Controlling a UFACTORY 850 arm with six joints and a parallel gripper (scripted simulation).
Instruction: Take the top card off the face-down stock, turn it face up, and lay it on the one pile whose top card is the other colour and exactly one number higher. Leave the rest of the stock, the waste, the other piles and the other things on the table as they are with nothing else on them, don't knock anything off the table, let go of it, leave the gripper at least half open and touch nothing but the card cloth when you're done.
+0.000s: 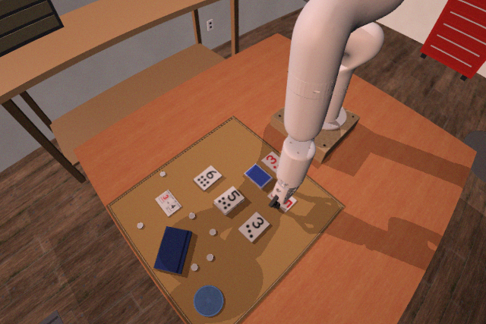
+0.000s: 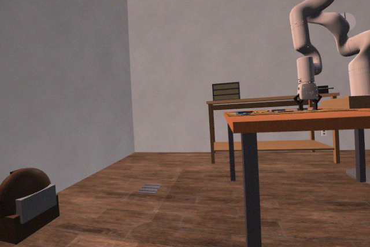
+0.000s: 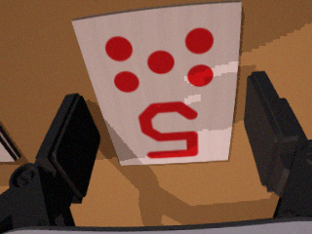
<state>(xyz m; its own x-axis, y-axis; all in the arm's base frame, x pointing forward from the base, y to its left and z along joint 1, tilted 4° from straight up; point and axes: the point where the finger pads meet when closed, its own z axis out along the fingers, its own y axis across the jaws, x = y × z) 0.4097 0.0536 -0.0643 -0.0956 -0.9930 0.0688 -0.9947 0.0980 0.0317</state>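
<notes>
Now: the red 5 card 10 mm below my hand. The rest, counted from my hand: red 3 card 110 mm to the right, 110 mm behind, 10 mm below; black 5 card 140 mm to the right, 120 mm ahead; black 3 card 140 mm ahead, 20 mm to the right, 10 mm below.
</notes>
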